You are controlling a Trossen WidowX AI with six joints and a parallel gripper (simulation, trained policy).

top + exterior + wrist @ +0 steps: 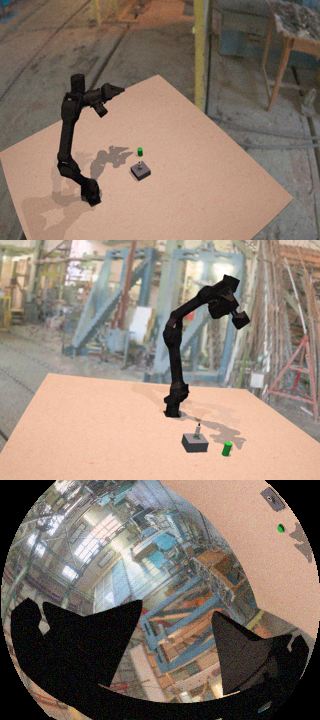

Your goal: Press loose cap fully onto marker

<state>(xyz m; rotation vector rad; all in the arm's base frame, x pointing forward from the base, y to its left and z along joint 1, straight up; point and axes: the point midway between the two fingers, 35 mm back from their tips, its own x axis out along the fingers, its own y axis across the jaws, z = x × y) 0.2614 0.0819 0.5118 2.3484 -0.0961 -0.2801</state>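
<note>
My gripper tip is 7 cm short of the green cap, 4 cm to the right of it and 48 cm above it. The rest, counted from my gripper tip: holder block 7 cm to the right, 49 cm below.
</note>
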